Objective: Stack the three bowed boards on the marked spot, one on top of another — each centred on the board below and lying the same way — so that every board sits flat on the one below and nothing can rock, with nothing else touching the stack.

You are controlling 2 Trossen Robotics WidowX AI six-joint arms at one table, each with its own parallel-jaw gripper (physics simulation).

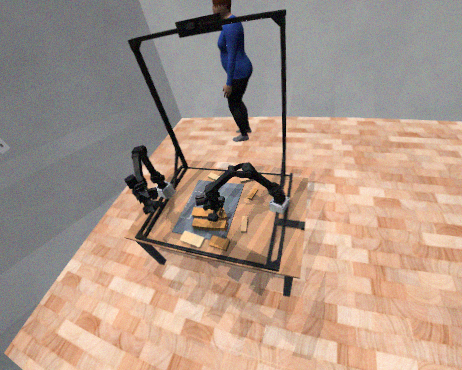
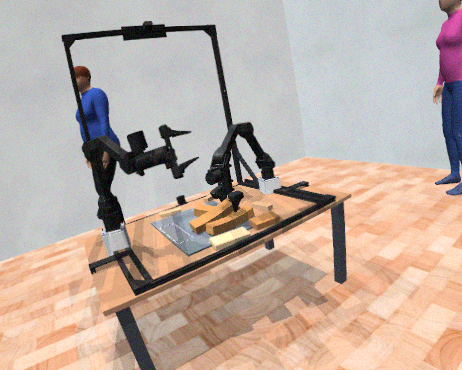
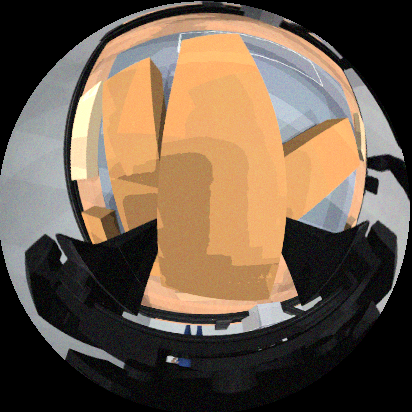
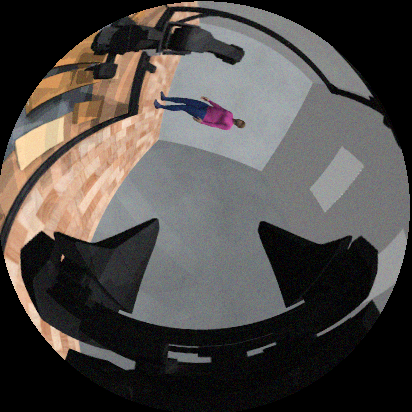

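Note:
Three orange bowed boards lie in a loose pile on the grey mat. The middle board rests tilted across the others. A second board lies beside it. A third board sticks out on the other side. My left gripper is open, its fingers straddling the middle board's near end. The marked spot's white outline lies beyond the pile. My right gripper is open and empty, raised at the table's side.
A pale flat board and a brown block lie near the front edge. Small blocks lie beside the mat. A black frame rims the table. A person stands behind.

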